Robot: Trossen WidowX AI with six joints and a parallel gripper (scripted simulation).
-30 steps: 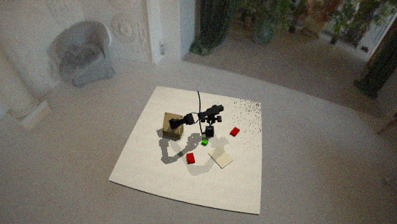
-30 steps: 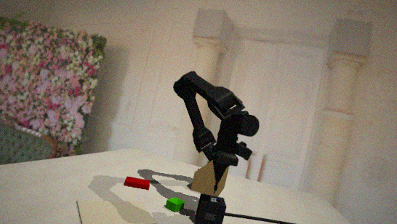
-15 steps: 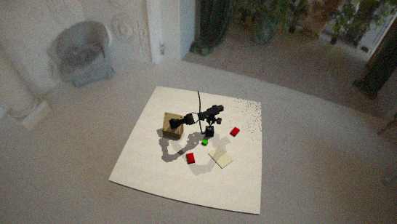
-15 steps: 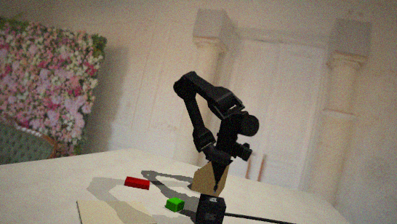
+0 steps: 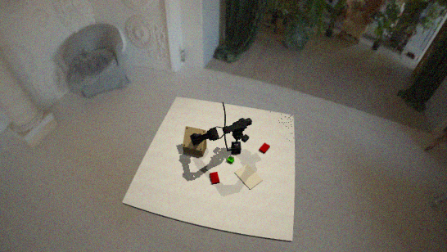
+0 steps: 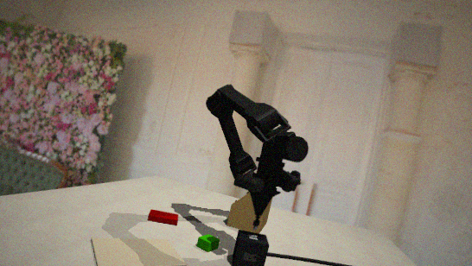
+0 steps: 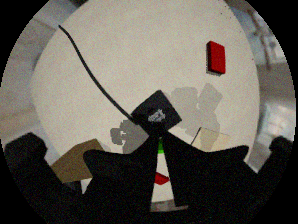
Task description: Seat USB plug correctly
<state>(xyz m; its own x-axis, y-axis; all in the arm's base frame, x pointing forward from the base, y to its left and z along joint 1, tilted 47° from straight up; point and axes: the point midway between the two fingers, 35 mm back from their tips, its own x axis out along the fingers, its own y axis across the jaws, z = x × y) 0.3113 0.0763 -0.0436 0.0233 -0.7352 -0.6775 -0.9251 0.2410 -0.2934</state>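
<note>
The dark USB plug is 2 cm below my gripper tip. Round my gripper tip: flat beige plate: 23 cm to the right, 16 cm ahead, 13 cm below; then green block: 12 cm to the right, 12 cm below, 2 cm behind.
</note>
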